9 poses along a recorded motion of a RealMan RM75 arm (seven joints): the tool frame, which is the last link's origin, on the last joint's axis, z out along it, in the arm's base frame.
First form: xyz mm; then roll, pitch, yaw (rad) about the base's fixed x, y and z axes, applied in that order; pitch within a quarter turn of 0, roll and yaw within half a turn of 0.
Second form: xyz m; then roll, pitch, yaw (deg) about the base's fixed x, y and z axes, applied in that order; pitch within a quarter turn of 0, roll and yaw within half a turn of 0. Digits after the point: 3 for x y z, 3 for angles.
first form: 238, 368, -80, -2.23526, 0.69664, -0.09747
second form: 0.238, 0.368, -0.080, -128.071, 39.915, -5.585
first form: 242, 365, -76, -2.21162, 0.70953, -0.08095
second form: 0.242, 0.365, -0.076, -126.716, 40.653, -4.638
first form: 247, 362, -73, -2.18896, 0.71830, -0.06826
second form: 0.247, 0.362, -0.073, -125.418, 41.156, -3.911
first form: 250, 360, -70, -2.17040, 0.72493, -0.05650
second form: 0.250, 0.360, -0.070, -124.355, 41.535, -3.237
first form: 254, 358, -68, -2.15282, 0.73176, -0.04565
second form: 0.254, 0.358, -0.068, -123.348, 41.927, -2.616
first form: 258, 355, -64, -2.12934, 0.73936, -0.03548
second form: 0.258, 0.355, -0.064, -122.002, 42.362, -2.033
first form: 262, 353, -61, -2.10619, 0.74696, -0.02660
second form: 0.262, 0.353, -0.061, -120.676, 42.798, -1.524
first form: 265, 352, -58, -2.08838, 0.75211, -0.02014
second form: 0.265, 0.352, -0.058, -119.655, 43.093, -1.154
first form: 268, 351, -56, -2.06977, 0.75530, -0.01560
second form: 0.268, 0.351, -0.056, -118.589, 43.276, -0.894
